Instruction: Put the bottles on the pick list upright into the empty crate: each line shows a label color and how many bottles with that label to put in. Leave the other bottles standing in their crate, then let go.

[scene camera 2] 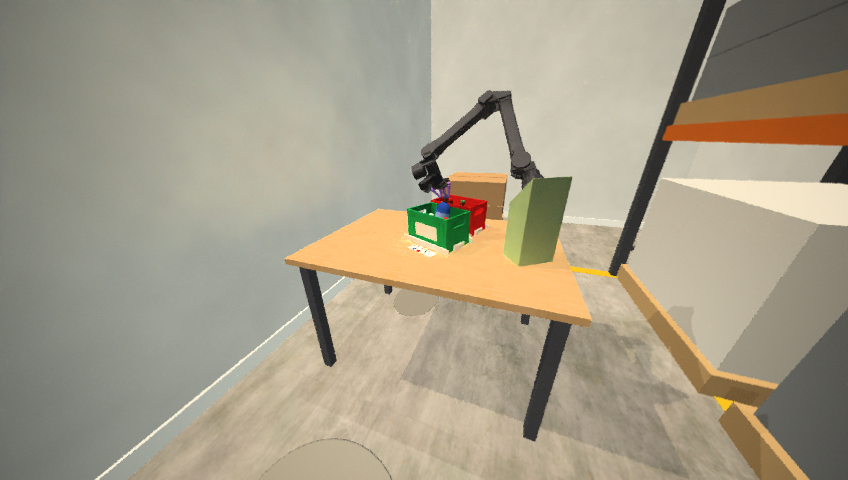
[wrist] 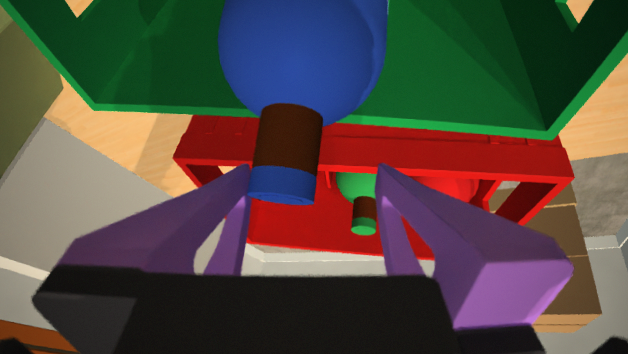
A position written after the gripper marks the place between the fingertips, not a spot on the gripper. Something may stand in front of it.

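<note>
Wrist view: the gripper (wrist: 313,176), green bottle (wrist: 358,188), blue bottle (wrist: 298,73), red bottle (wrist: 463,189).
</note>
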